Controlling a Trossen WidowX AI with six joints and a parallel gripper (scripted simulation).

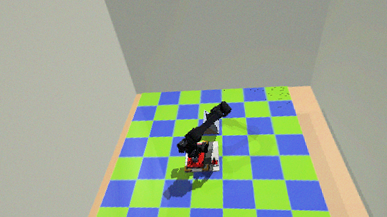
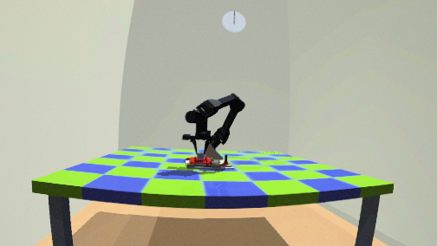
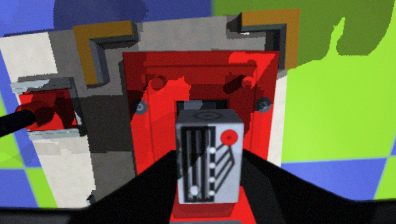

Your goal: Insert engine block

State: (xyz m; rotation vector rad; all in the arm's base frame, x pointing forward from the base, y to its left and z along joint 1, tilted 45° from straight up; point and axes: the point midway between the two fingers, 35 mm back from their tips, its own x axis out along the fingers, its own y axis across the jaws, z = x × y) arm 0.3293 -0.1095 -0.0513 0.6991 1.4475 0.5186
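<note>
My gripper tip is 1 cm above the grey engine block. From my gripper tip the other things lie so: grey holder (12 cm to the left, 3 cm ahead, 2 cm below); then white-and-grey base plate (4 cm below, 3 cm to the left, 3 cm behind).
</note>
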